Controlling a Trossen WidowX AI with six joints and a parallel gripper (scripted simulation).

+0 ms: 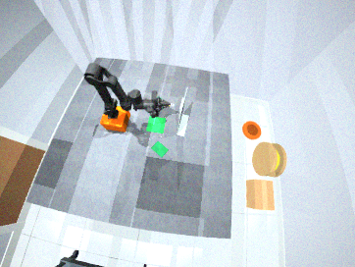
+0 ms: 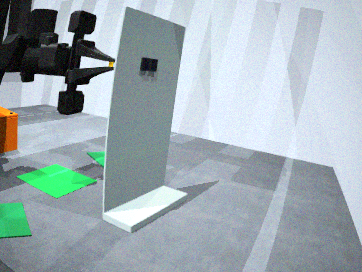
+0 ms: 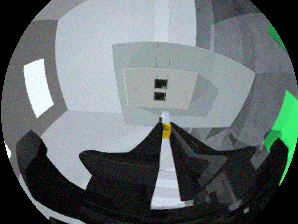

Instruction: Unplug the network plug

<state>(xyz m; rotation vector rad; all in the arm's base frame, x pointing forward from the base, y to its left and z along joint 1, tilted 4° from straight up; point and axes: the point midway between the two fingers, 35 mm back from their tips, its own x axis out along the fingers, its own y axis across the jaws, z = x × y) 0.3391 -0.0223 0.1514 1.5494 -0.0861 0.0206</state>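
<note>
Right now my gripper tip is 10 cm past the green marked square, 2 cm to the left of it and 22 cm above it. Round my gripper tip: upright grey panel: 7 cm ahead, 3 cm to the right, 8 cm below; yellow plug: right at my gripper tip.
</note>
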